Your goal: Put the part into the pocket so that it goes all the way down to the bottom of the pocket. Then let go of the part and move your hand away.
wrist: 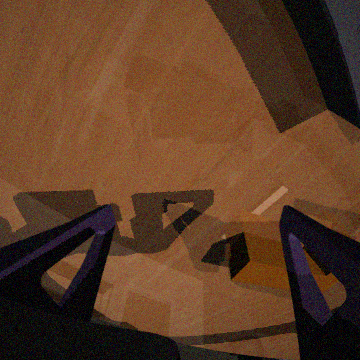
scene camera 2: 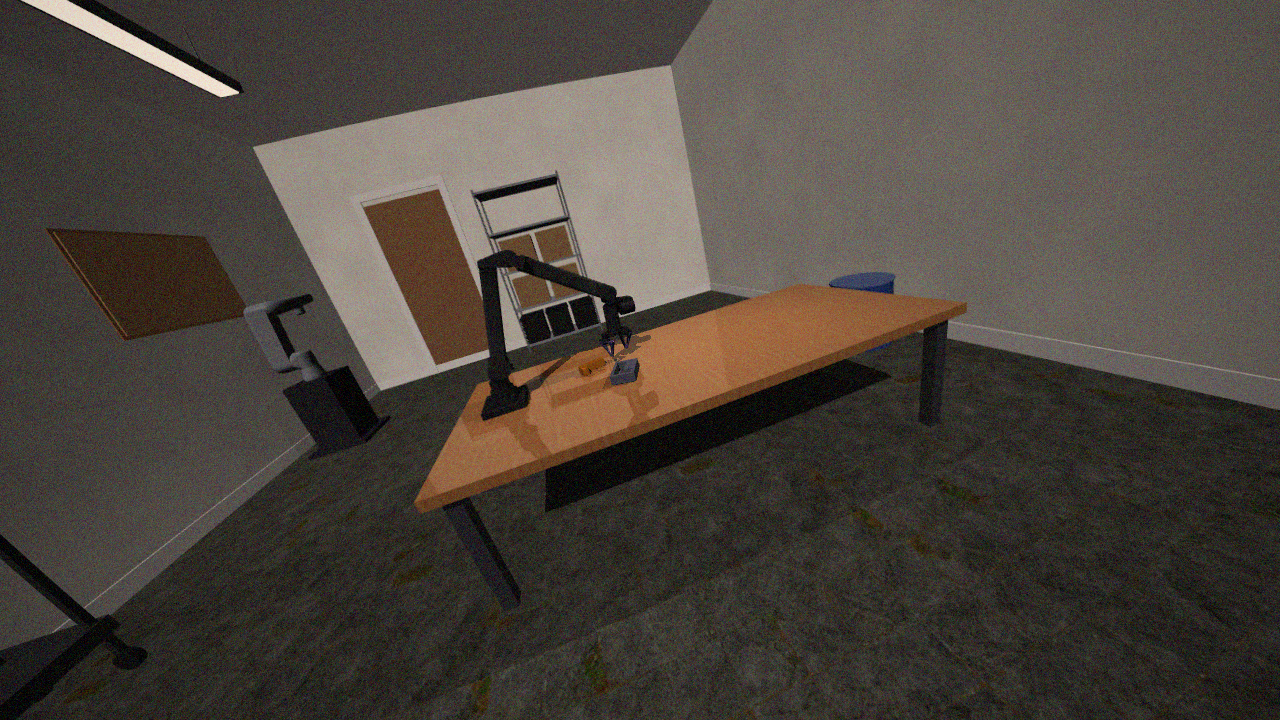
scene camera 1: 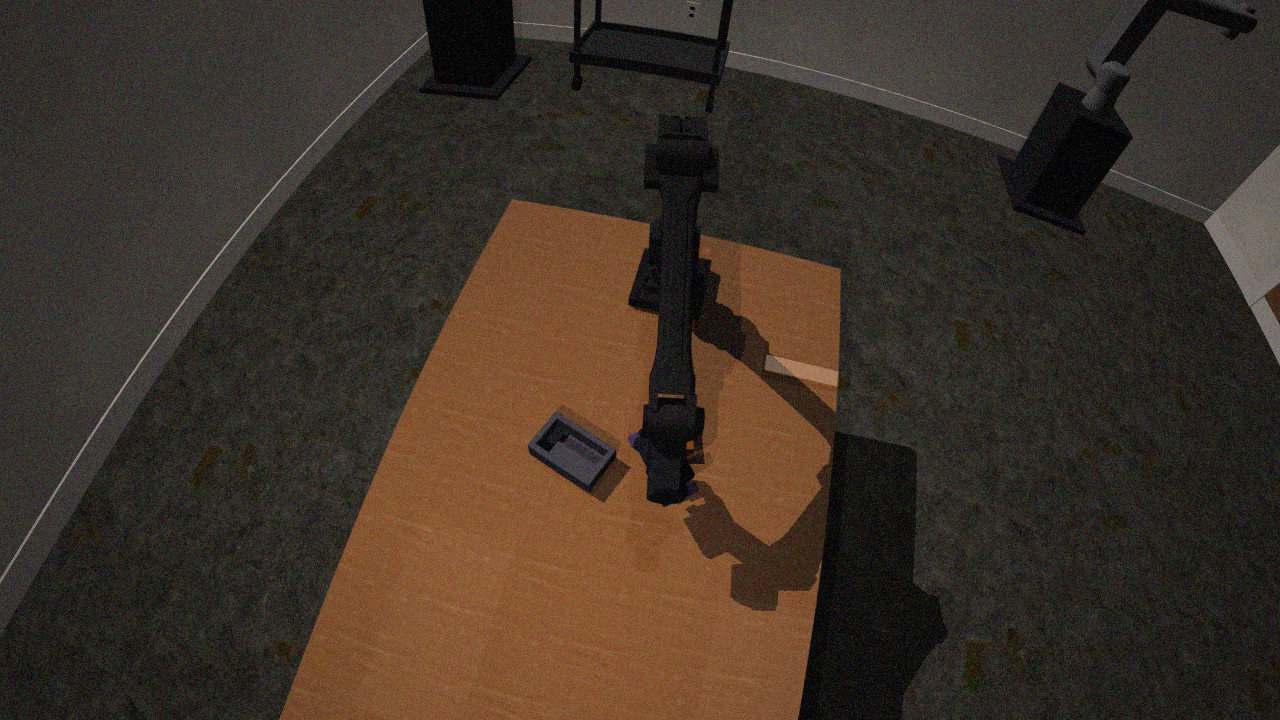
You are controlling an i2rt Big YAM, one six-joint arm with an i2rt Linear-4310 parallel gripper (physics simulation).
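Frame: origin at the arm's base, x down, y right, z back, level; centimetres.
Where they show: gripper, fingertip midpoint: (wrist: 194, 214) (scene camera 2: 619, 352); arm's base, link origin: (scene camera 2: 506, 398).
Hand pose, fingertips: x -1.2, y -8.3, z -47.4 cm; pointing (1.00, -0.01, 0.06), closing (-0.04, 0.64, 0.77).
Note:
Things, the pixels of their top centre, and the offset from my fingertips. Level surfaces: height alone.
- orange part, top centre: (wrist: 302, 271) (scene camera 1: 676, 423) (scene camera 2: 592, 363) dx +1.0, dy -0.4, dz +12.2 cm
- grey block with the pocket, top centre: (scene camera 1: 571, 447) (scene camera 2: 623, 366) dx +0.4, dy +17.0, dz +1.6 cm
- wooden table, surface height: dx +4.1 cm
The orange part (scene camera 1: 690, 444) (scene camera 2: 591, 368) (wrist: 265, 266) lies on the table; in the wrist view it is at the lower right, partly hidden by the right finger, and in scene view 1 the arm hides most of it. The grey block with the pocket (scene camera 1: 561, 469) (scene camera 2: 624, 378) (wrist: 322, 60) sits apart from the part; its recess is seen from above in scene view 1, and one dark side shows at the wrist view's upper right. My gripper (scene camera 1: 663, 465) (scene camera 2: 619, 351) (wrist: 194, 214) is open and empty, pointing down above the table near the part and block.
The wooden table (scene camera 1: 501, 582) (scene camera 2: 787, 331) carries the arm's base (scene camera 2: 505, 402) near one end. A pale strip (scene camera 1: 801, 369) (wrist: 270, 200) shows on the table top beyond the part. The arm's shadows fall across the table. A blue drum (scene camera 2: 863, 282) stands beyond the table.

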